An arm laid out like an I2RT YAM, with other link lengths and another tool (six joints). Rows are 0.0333 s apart.
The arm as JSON. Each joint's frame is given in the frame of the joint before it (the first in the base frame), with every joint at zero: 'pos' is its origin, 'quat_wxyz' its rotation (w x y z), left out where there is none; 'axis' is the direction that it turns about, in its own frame. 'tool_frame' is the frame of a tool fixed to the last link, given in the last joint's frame.
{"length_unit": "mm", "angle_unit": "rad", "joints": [
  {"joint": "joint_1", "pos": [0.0, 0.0, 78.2], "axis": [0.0, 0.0, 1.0]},
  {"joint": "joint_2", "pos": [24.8, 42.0, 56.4], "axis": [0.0, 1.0, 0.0]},
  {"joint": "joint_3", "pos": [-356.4, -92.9, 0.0], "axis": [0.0, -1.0, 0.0]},
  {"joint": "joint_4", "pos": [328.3, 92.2, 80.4], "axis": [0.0, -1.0, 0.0]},
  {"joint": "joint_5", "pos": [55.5, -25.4, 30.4], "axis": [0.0, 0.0, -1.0]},
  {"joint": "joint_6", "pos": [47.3, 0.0, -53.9], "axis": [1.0, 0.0, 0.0]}
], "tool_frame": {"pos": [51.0, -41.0, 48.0], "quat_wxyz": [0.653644, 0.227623, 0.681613, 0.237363]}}
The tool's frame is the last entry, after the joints.
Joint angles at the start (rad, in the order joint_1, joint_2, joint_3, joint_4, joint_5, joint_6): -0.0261, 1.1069, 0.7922, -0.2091, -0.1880, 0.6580
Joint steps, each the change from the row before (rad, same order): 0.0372, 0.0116, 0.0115, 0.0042, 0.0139, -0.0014; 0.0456, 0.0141, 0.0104, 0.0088, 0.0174, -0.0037; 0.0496, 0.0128, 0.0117, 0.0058, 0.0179, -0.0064; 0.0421, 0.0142, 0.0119, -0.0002, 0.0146, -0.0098; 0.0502, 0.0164, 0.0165, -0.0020, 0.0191, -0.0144; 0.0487, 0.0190, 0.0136, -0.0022, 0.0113, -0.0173
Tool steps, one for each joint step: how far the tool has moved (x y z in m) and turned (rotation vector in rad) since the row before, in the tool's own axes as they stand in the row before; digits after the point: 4 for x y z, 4 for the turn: 0.0090, 0.0070, 0.0049, -0.0042, 0.0176, -0.0206; 0.0114, 0.0076, 0.0064, -0.0056, 0.0212, -0.0270; 0.0130, 0.0086, 0.0060, -0.0060, 0.0243, -0.0314; 0.0113, 0.0072, 0.0059, 0.0006, 0.0227, -0.0299; 0.0134, 0.0098, 0.0062, -0.0004, 0.0250, -0.0387; 0.0142, 0.0084, 0.0078, 0.0025, 0.0326, -0.0405
